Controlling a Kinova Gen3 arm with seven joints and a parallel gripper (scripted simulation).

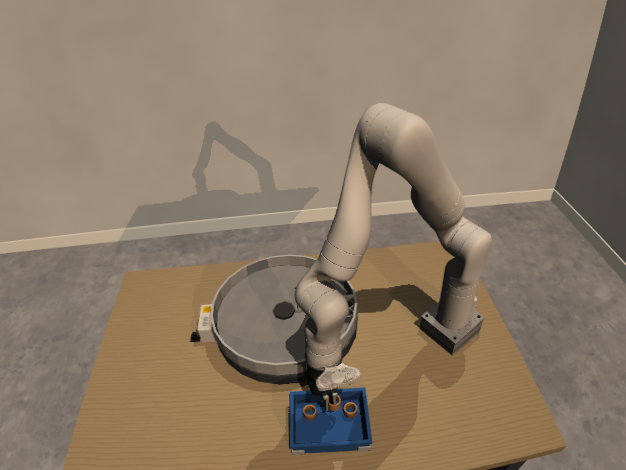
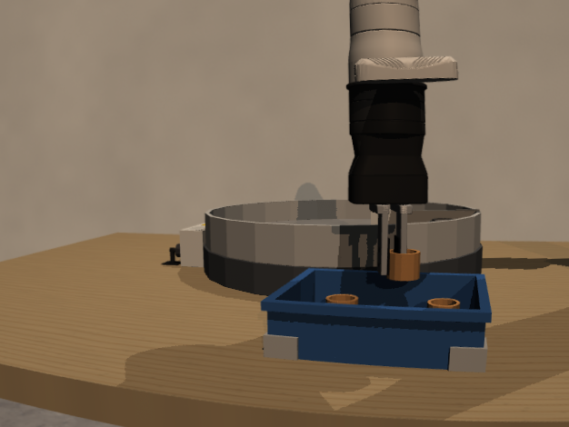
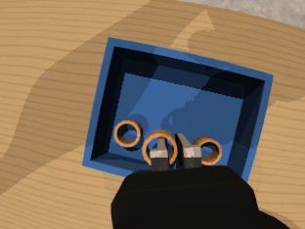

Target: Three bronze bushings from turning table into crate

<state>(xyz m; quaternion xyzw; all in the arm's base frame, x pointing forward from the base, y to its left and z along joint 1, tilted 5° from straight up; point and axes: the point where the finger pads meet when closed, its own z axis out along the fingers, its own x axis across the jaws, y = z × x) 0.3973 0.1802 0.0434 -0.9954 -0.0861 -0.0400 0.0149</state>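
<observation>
The blue crate is 10 mm ahead of my hand, 20 mm to the left of it and 50 mm below it. From my hand the other things lie so: round grey turning table: 70 mm ahead, 330 mm to the right, 20 mm below.
</observation>
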